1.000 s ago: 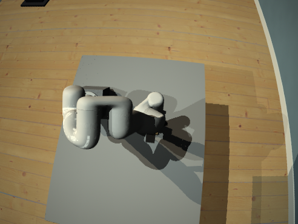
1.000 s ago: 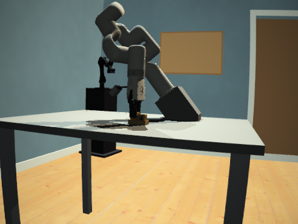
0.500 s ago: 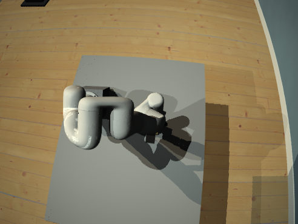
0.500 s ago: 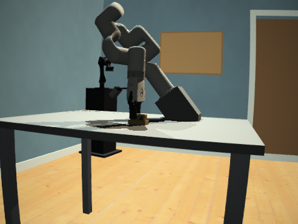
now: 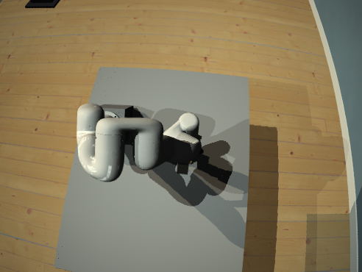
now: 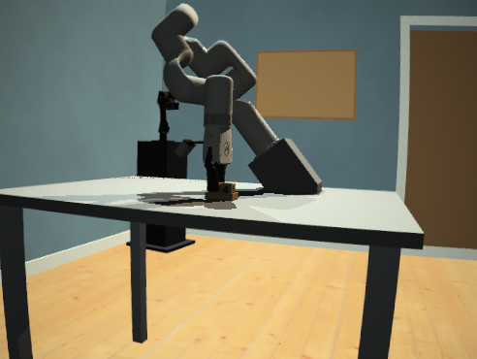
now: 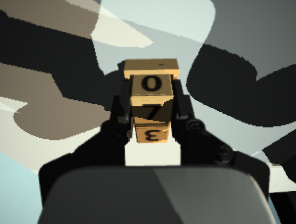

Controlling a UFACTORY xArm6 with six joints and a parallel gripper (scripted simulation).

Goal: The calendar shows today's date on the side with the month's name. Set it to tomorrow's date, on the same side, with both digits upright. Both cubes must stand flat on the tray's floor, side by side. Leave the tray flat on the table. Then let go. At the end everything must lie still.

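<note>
My hand is 10 mm above the wooden number cube. The rest, counted from my hand: wooden calendar tray (30 mm below, 20 mm to the left).
</note>
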